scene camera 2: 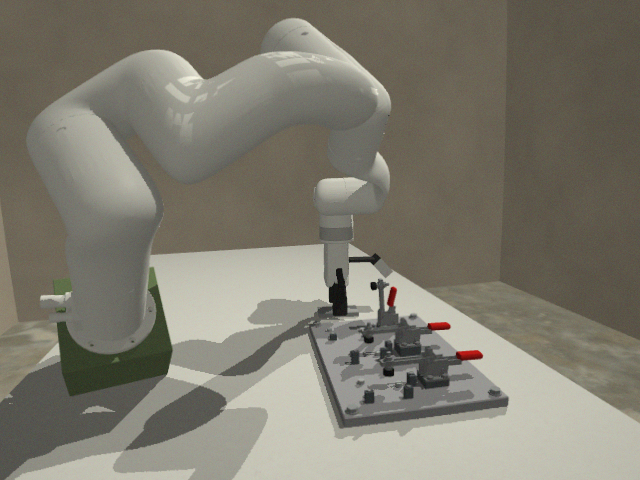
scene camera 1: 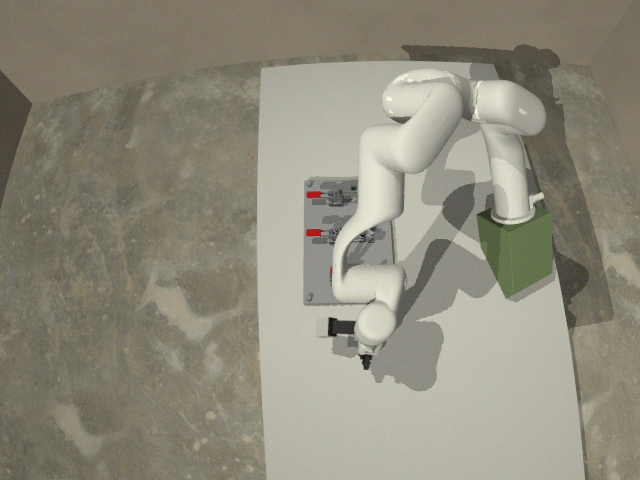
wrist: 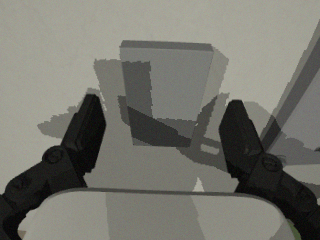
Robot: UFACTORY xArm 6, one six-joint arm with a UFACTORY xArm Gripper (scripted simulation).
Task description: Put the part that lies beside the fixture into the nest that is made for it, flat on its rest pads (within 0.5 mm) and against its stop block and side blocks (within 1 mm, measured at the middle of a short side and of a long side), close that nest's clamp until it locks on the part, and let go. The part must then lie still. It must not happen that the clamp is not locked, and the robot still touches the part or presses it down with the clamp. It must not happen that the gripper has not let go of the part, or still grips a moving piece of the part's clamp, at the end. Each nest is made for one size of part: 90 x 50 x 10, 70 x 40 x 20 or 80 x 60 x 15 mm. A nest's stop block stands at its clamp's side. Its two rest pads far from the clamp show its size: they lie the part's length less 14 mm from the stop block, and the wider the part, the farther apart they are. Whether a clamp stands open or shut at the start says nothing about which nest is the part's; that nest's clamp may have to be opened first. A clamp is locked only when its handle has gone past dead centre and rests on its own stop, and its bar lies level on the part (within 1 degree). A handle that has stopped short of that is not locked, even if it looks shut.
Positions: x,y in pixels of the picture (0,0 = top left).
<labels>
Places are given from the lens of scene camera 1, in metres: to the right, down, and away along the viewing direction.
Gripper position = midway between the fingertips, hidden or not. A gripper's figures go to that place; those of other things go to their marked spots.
my gripper (scene camera 1: pixel 366 337): 0.12, 0.24, 0.99
fixture plate (scene camera 1: pixel 317 254): -0.01, 0.04, 1.07
</labels>
